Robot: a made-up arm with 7 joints. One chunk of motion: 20 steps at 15 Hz.
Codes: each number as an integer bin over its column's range. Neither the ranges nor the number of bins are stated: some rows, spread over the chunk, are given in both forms.
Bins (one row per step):
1: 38 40 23 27 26 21 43
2: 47 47 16 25 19 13 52
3: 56 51 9 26 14 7 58
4: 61 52 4 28 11 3 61
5: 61 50 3 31 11 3 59
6: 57 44 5 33 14 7 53
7: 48 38 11 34 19 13 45
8: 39 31 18 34 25 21 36
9: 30 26 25 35 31 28 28
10: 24 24 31 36 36 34 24
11: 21 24 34 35 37 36 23
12: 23 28 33 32 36 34 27
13: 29 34 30 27 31 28 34
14: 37 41 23 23 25 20 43
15: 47 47 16 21 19 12 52
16: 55 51 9 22 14 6 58
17: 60 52 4 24 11 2 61
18: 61 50 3 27 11 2 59
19: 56 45 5 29 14 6 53
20: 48 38 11 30 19 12 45
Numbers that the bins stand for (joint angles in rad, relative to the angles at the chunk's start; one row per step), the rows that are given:
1: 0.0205 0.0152 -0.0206 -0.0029 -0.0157 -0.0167 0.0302
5: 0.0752 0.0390 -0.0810 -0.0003 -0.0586 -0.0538 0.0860
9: 0.0014 -0.0181 -0.0146 0.0022 -0.0014 -0.0022 -0.0222
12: -0.0152 -0.0133 0.0095 0.0003 0.0129 0.0102 -0.0257
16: 0.0610 0.0414 -0.0629 -0.0060 -0.0500 -0.0476 0.0825
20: 0.0443 0.0105 -0.0568 -0.0010 -0.0357 -0.0352 0.0371
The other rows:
2: 0.0419 0.0319 -0.0417 -0.0041 -0.0357 -0.0332 0.0616
3: 0.0633 0.0414 -0.0629 -0.0035 -0.0500 -0.0456 0.0825
4: 0.0752 0.0438 -0.0779 -0.0022 -0.0586 -0.0538 0.0930
6: 0.0657 0.0248 -0.0749 0.0010 -0.0500 -0.0456 0.0651
7: 0.0443 0.0105 -0.0568 0.0016 -0.0357 -0.0332 0.0371
8: 0.0229 -0.0062 -0.0357 0.0016 -0.0186 -0.0167 0.0057
10: -0.0129 -0.0229 0.0035 0.0029 0.0129 0.0102 -0.0362
11: -0.0200 -0.0229 0.0125 0.0022 0.0157 0.0143 -0.0397
13: -0.0010 0.0010 0.0005 -0.0029 -0.0014 -0.0022 -0.0013
14: 0.0181 0.0176 -0.0206 -0.0054 -0.0186 -0.0187 0.0302
15: 0.0419 0.0319 -0.0417 -0.0067 -0.0357 -0.0352 0.0616
17: 0.0729 0.0438 -0.0779 -0.0048 -0.0586 -0.0559 0.0930
18: 0.0752 0.0390 -0.0810 -0.0029 -0.0586 -0.0559 0.0860
19: 0.0633 0.0271 -0.0749 -0.0016 -0.0500 -0.0476 0.0651

